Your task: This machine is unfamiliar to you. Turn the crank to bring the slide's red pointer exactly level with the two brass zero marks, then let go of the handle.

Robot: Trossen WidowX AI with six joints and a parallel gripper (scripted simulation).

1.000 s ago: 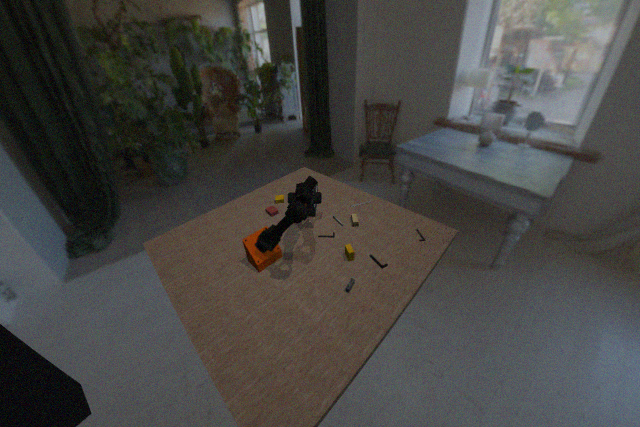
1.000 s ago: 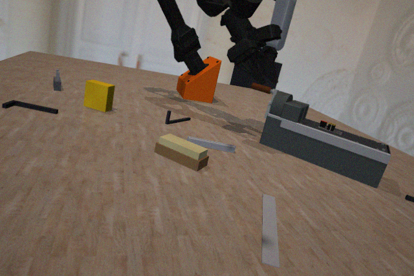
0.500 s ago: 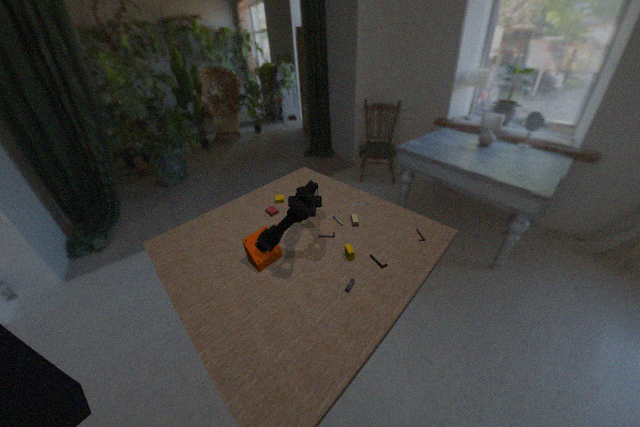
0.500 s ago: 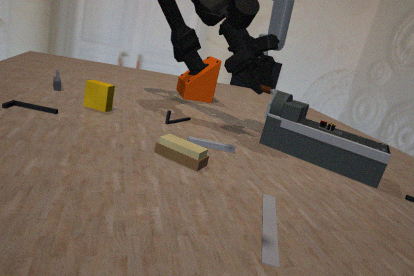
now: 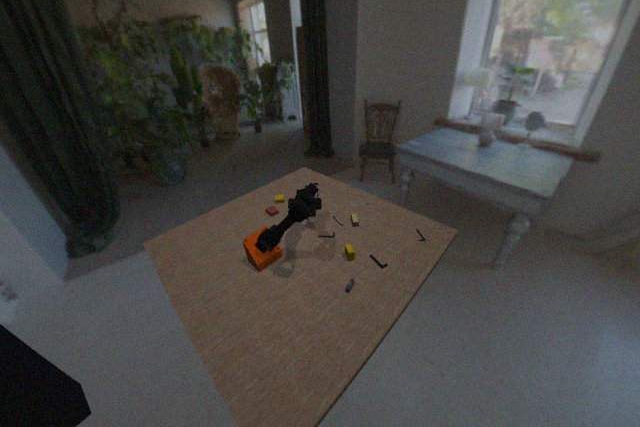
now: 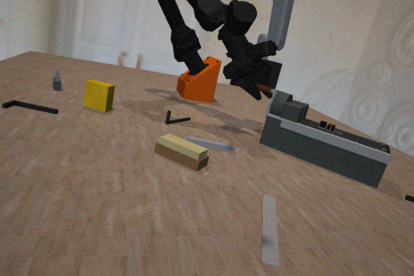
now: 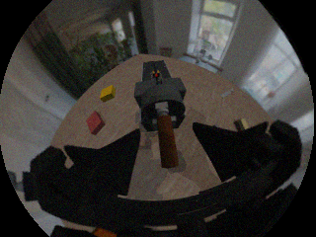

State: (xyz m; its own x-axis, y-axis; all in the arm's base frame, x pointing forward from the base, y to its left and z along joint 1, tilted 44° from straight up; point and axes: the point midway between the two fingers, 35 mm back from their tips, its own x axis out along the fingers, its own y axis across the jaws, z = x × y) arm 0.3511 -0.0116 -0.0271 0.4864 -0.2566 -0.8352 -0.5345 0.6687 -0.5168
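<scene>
Now: the brown crank handle 2 cm behind my gripper tip, 1 cm to the right of it and 2 cm above it. Round my gripper tip: red pointer 12 cm ahead, 8 cm to the left, 2 cm below; then red block 7 cm behind, 24 cm to the left, 9 cm below; then grey bar 8 cm ahead, 17 cm to the right, 9 cm below.
</scene>
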